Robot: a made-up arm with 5 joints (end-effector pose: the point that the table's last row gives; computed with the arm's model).
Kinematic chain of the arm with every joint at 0, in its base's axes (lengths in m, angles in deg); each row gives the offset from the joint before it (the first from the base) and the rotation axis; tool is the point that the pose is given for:
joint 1: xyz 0 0 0.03 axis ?
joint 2: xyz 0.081 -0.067 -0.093 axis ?
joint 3: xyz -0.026 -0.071 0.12 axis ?
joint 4: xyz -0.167 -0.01 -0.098 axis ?
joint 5: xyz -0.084 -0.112 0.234 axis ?
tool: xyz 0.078 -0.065 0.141
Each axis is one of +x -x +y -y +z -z.
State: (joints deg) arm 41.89 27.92 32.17 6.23 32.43
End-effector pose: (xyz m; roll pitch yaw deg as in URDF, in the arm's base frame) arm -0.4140 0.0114 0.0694 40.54 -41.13 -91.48
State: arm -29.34 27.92 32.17 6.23 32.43
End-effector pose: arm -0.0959 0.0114 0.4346 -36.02 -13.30 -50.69
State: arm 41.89 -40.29 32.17 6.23 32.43
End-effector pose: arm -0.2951 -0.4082 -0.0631 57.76 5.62 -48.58
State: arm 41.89 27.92 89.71 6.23 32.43
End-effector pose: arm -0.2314 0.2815 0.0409 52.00 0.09 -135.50
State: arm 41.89 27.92 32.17 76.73 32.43
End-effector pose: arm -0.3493 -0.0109 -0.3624 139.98 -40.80 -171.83
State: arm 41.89 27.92 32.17 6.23 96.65
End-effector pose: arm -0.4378 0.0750 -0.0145 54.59 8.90 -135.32
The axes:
joint 1: -y
joint 2: -x
joint 3: -z
joint 4: -y
joint 5: -z

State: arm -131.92 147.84 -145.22 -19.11 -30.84
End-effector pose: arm -0.4182 0.1087 0.1941 -13.06 -34.70 -13.00
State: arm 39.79 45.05 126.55 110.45 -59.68
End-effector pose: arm 0.5128 0.1466 -0.1234 179.82 -76.00 17.24
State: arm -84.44 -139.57 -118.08 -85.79 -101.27
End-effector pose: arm -0.0776 -0.2170 0.0348 -28.06 -54.13 156.40
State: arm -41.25 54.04 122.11 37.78 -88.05
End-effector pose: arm 0.0733 0.3591 -0.2407 -100.68 11.68 -18.36
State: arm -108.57 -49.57 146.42 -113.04 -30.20
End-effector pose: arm -0.1577 0.0067 0.2570 -11.67 18.08 151.41
